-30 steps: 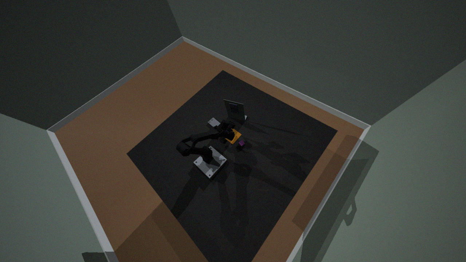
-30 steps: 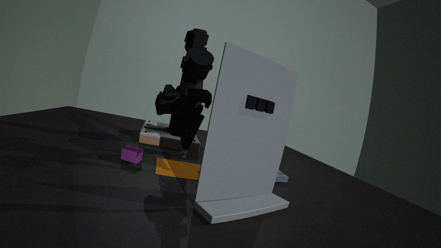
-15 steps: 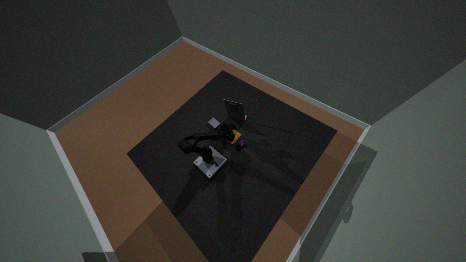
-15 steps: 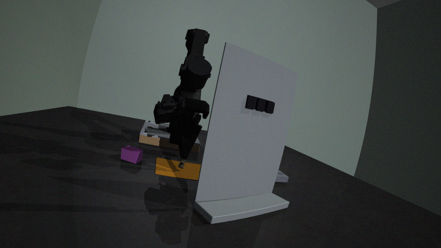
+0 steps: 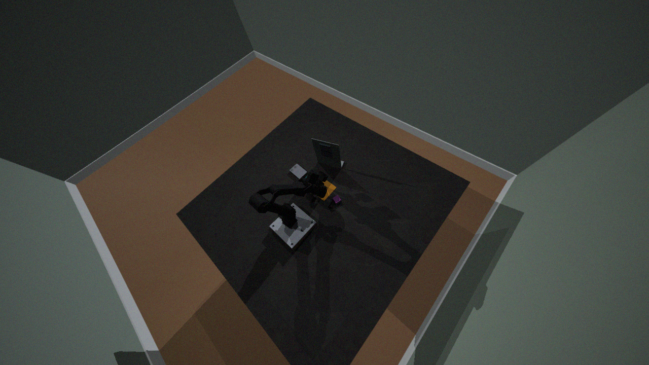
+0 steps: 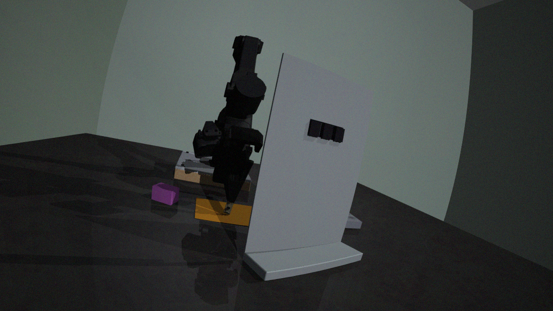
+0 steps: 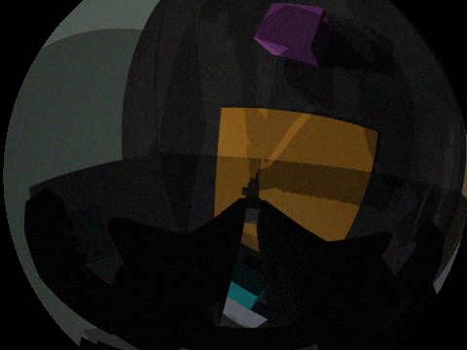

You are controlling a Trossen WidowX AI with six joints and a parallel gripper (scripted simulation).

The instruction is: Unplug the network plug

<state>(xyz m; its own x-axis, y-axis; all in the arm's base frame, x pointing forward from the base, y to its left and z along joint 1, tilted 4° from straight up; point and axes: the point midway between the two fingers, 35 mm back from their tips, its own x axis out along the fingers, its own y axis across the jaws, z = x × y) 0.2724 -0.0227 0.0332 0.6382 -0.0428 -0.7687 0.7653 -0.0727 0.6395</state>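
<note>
The orange marked square is 10 mm behind my gripper tip and 20 mm below it. The rest, counted from my gripper tip: upright panel 160 mm ahead, 70 mm to the left, 90 mm above; then flat grey tile 210 mm to the left, 10 mm below.
</note>
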